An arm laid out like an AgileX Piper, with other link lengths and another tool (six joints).
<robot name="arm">
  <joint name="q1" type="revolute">
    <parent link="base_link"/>
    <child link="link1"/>
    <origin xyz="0 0 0.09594" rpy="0 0 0"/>
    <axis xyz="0 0 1"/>
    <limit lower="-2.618" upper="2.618"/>
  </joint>
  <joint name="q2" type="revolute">
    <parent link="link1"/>
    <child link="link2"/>
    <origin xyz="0 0 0" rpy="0 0 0"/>
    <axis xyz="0 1 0"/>
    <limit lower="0" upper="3.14"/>
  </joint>
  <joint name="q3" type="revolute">
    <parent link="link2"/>
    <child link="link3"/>
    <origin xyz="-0.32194 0 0.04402" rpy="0 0 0"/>
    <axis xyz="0 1 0"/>
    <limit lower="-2.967" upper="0"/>
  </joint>
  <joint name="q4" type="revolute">
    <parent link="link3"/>
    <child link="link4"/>
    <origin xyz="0.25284 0 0.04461" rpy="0 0 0"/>
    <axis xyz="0.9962 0 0.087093"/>
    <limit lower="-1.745" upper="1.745"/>
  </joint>
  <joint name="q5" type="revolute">
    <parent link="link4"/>
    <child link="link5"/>
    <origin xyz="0 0 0" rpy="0 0 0"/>
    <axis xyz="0 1 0"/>
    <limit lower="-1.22" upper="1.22"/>
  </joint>
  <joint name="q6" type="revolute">
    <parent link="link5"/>
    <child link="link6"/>
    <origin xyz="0.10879 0 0.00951" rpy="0 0 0"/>
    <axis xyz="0.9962 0 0.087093"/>
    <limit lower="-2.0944" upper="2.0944"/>
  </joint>
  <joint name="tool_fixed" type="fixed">
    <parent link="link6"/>
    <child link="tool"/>
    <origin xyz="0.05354 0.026 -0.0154" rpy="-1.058 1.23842 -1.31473"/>
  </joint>
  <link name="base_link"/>
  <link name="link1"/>
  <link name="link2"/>
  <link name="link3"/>
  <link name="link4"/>
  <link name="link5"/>
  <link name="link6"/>
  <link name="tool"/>
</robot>
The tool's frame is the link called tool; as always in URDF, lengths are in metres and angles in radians.
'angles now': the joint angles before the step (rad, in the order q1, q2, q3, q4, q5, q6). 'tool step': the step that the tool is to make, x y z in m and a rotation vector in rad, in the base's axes. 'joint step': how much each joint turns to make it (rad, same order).
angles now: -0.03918 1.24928 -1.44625 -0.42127 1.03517 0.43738
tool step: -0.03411 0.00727 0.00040 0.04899 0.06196 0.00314
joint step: 0.00001 -0.06676 0.01048 0.06353 0.11541 -0.03953
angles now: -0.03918 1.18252 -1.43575 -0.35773 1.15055 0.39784
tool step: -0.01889 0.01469 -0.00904 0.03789 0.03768 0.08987
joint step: -0.00003 -0.05083 0.05022 0.09990 0.01589 -0.08861
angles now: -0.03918 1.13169 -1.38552 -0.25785 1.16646 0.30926
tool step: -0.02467 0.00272 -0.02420 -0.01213 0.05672 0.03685
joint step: 0.00003 -0.07294 0.11907 0.01532 0.00000 -0.04429
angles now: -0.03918 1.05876 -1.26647 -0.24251 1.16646 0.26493
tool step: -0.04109 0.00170 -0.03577 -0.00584 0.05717 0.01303
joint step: 0.00006 -0.12990 0.18240 0.00219 0.00076 -0.01661
